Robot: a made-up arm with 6 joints. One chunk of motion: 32 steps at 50 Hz.
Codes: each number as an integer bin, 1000 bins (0 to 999) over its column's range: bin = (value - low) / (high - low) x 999, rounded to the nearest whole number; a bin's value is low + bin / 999 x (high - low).
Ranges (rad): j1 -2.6..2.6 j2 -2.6..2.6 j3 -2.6..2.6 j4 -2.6..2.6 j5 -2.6..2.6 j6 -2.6..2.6
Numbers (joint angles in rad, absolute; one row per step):
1: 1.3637 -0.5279 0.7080 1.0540 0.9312 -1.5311
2: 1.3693 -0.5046 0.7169 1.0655 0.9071 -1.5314
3: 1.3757 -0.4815 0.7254 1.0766 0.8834 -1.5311
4: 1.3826 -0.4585 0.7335 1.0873 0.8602 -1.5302
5: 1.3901 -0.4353 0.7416 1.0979 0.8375 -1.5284
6: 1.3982 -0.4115 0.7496 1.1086 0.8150 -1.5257
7: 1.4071 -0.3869 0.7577 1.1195 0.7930 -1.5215
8: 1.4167 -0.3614 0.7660 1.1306 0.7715 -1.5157
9: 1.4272 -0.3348 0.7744 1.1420 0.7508 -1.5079
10: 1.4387 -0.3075 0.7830 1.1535 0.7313 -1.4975
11: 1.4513 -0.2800 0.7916 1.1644 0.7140 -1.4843
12: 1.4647 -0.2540 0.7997 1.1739 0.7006 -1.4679
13: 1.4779 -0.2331 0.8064 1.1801 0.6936 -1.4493
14: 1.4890 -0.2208 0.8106 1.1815 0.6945 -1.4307
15: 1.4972 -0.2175 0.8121 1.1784 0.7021 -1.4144
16: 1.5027 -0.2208 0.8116 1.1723 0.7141 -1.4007
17: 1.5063 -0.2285 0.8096 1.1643 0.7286 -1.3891
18: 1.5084 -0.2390 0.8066 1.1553 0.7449 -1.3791
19: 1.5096 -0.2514 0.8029 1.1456 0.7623 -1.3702
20: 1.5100 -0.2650 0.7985 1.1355 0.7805 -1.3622
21: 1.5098 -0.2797 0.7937 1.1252 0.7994 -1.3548
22: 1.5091 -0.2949 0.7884 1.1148 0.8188 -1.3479
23: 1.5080 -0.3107 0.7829 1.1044 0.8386 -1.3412
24: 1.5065 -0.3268 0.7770 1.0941 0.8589 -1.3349
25: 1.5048 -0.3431 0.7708 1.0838 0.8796 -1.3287
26: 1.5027 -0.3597 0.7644 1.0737 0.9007 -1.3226
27: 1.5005 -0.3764 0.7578 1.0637 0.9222 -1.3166
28: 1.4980 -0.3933 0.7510 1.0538 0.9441 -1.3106
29: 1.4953 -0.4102 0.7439 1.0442 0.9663 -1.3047
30: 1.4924 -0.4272 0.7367 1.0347 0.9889 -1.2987
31: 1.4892 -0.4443 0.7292 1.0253 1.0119 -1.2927
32: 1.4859 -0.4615 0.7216 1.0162 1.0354 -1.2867
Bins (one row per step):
1: 761 398 636 702 678 205
2: 763 403 637 704 674 205
3: 764 407 639 706 669 205
4: 765 411 640 708 665 206
5: 767 416 642 710 660 206
6: 768 420 644 712 656 206
7: 770 425 645 715 652 207
8: 772 430 647 717 648 208
9: 774 435 648 719 644 210
10: 776 440 650 721 640 212
11: 778 446 652 723 637 214
12: 781 451 653 725 634 217
13: 783 455 654 726 633 221
14: 786 457 655 726 633 225
15: 787 458 656 726 634 228
16: 788 457 655 725 637 230
17: 789 456 655 723 639 233
18: 789 454 654 721 643 235
19: 790 451 654 720 646 236
20: 790 449 653 718 649 238
21: 790 446 652 716 653 239
22: 789 443 651 714 657 241
23: 789 440 650 712 661 242
24: 789 437 649 710 665 243
25: 789 434 648 708 668 244
26: 788 430 646 706 673 245
27: 788 427 645 704 677 247
28: 787 424 644 702 681 248
29: 787 421 642 700 685 249
30: 786 417 641 698 689 250
31: 786 414 640 696 694 251
32: 785 411 638 695 698 252

